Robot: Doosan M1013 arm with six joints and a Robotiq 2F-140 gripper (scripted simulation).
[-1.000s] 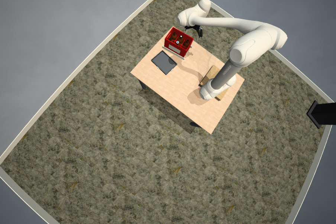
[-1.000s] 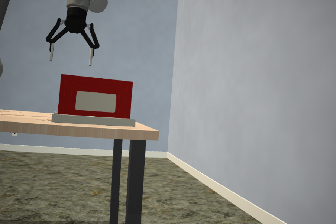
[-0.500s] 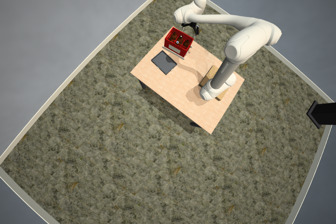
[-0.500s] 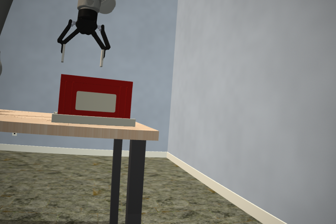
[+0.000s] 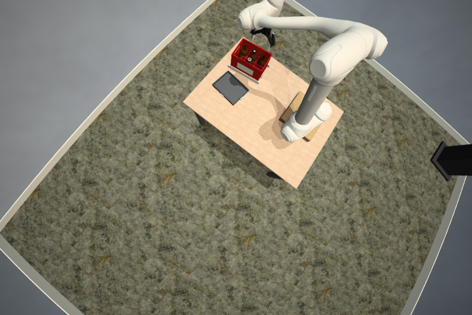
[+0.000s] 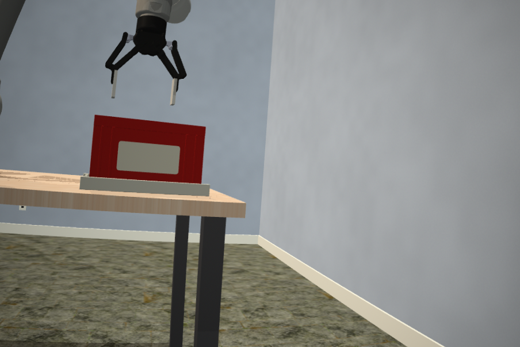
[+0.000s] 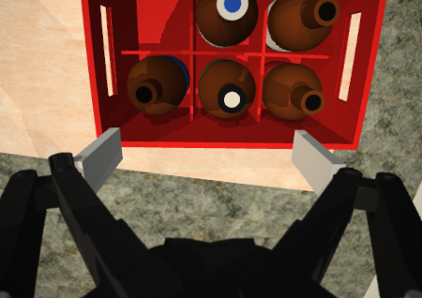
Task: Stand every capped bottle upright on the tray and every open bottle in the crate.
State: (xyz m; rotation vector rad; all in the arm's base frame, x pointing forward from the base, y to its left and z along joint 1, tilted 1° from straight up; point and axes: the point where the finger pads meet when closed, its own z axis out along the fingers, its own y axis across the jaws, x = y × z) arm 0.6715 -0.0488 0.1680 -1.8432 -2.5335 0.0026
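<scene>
The red crate is 7 cm to the left of my hand and 15 cm below it. The rest, counted from my hand: dark grey tray 5 cm behind, 34 cm to the left, 22 cm below.
</scene>
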